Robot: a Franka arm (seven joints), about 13 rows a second.
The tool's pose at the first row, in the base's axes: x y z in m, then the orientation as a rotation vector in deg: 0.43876 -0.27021 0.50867 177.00 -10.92 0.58
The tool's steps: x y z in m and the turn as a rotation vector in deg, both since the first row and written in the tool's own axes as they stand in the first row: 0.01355 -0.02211 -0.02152 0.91 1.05 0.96; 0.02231 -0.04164 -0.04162 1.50 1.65 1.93; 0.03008 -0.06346 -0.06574 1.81 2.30 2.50; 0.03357 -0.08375 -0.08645 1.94 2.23 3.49; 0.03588 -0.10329 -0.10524 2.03 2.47 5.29; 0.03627 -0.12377 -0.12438 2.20 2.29 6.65; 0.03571 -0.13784 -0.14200 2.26 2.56 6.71
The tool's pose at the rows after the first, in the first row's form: 0.45485 -0.24895 0.52928 177.74 -12.42 2.33; 0.46587 -0.22972 0.54854 178.16 -13.94 3.37; 0.47618 -0.20792 0.57170 178.34 -14.82 4.43; 0.48206 -0.18726 0.59149 178.35 -16.37 4.38; 0.48669 -0.16730 0.60938 178.14 -19.17 4.83; 0.48952 -0.14615 0.62756 178.09 -21.31 4.61; 0.49063 -0.13130 0.64451 178.11 -21.40 5.04
